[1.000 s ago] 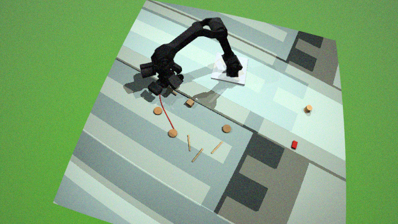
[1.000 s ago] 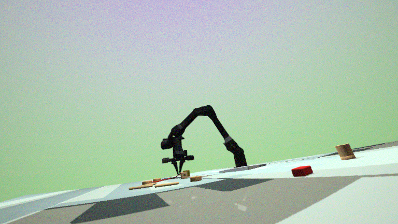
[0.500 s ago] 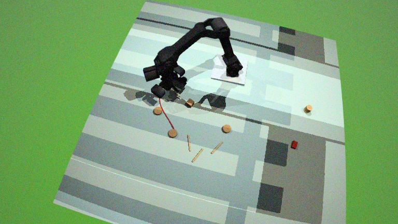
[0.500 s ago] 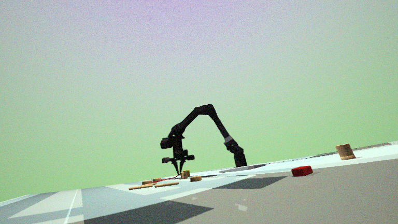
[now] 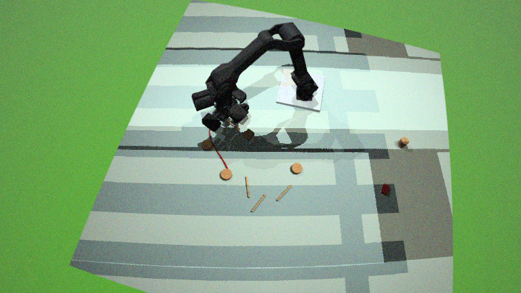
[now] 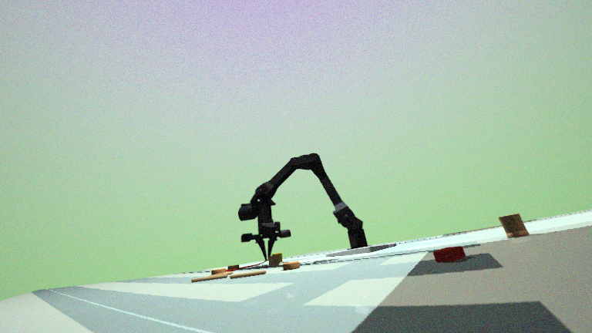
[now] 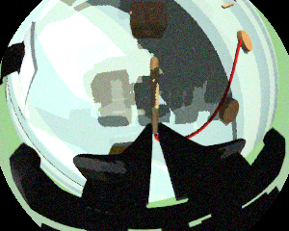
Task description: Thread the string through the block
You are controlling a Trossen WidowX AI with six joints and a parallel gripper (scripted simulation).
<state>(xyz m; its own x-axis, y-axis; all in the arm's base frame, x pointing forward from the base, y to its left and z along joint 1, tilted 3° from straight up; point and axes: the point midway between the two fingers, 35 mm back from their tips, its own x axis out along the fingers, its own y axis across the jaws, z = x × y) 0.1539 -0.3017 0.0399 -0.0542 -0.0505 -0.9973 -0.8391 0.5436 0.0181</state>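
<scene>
The wooden block is 60 mm ahead of my gripper tip and 100 mm to the left of it. Round my gripper tip: yellow cube 70 mm behind, 20 mm to the right; round wooden button 220 mm ahead, 30 mm to the left, 10 mm below; thin wooden stick 10 mm ahead, 10 mm to the left.
</scene>
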